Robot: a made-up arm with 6 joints. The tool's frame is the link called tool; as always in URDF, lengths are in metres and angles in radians.
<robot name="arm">
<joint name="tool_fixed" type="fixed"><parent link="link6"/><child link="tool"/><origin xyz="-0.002 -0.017 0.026" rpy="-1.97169 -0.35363 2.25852"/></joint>
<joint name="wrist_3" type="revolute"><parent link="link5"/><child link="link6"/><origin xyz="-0.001 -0.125 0.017" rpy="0 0 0"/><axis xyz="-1 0 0"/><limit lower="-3.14" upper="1.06" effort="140" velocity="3"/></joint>
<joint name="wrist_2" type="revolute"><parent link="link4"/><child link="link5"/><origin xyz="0.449 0.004 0.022" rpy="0 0 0"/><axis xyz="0 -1 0"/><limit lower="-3.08" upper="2.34" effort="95" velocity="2.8"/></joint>
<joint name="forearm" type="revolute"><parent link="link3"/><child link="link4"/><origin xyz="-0.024 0.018 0.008" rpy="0 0 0"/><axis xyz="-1 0 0"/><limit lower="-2.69" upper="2.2" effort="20" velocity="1.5"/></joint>
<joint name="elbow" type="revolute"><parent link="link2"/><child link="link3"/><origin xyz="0.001 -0.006 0.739" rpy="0 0 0"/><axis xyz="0 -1 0"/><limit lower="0.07" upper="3.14" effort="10" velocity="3"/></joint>
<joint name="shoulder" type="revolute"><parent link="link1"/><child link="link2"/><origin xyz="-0.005 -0.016 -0.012" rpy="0 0 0"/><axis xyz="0 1 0"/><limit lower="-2.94" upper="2.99" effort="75" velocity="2"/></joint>
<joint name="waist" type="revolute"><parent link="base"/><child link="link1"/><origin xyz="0.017 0.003 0.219" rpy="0 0 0"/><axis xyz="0 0 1"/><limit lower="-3.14" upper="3.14" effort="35" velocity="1"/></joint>
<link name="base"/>
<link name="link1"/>
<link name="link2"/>
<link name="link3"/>
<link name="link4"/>
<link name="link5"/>
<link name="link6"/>
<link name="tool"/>
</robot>
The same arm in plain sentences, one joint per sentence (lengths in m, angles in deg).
The arm has six revolute joints in a row. What follows holds with every joint at zero, and every direction is one of the base frame's. The first joint sits 0.017 m along +x and 0.003 m along +y and 0.219 m along +z from the base frame's origin and turns about +z, from -179.91 to 179.91 deg. The second joint sits 0.005 m along -x and 0.016 m along -y and 0.012 m along -z from the first joint and turns about +y, from -168.45 to 171.31 deg. The third joint sits 0.001 m along +x and 0.006 m along -y and 0.739 m along +z from the second joint and turns about -y, from 4.01 to 179.91 deg. The fourth joint sits 0.024 m along -x and 0.018 m along +y and 0.008 m along +z from the third joint and turns about -x, from -154.13 to 126.05 deg. The fifth joint sits 0.449 m along +x and 0.004 m along +y and 0.022 m along +z from the fourth joint and turns about -y, from -176.47 to 134.07 deg. The sixth joint sits 0.001 m along -x and 0.125 m along -y and 0.017 m along +z from the fifth joint and turns about -x, from -179.91 to 60.73 deg. The tool frame, which is the frame that the pose is given for, sits 0.002 m along -x and 0.017 m along -y and 0.026 m along +z from the sixth joint; its axes are the base frame's turned by roll -112.97, pitch -20.26 and yaw 129.4 deg (as in URDF: about the fixed x, then y, then z).
